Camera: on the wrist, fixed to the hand. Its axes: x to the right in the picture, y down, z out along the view.
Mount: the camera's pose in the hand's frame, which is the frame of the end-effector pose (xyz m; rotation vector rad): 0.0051 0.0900 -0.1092 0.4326 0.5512 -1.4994
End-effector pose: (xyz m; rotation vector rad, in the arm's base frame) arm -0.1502 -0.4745 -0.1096 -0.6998 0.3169 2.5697
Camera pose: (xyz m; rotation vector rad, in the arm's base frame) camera -0.1516 -0.5870 -0.1956 -0.9311 0.3087 0.8481
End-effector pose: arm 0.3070 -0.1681 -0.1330 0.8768 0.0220 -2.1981
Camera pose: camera 0.4273 -0.2057 -0.1975 -1.2985 -0.4120 1.9136
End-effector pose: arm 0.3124 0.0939 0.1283 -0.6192 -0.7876 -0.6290
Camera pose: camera 0.4274 0.0744 0.0480 0.6801 -0.7206 -1.8157
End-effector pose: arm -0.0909 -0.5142 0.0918 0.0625 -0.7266 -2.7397
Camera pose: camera -0.0575 -0.6421 0.0410 -1.0932 0.7412 1.6963
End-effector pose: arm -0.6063 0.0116 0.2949 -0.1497 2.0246 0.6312
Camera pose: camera -0.7258 0.0359 0.3669 -1.4970 1.8259 -0.8559
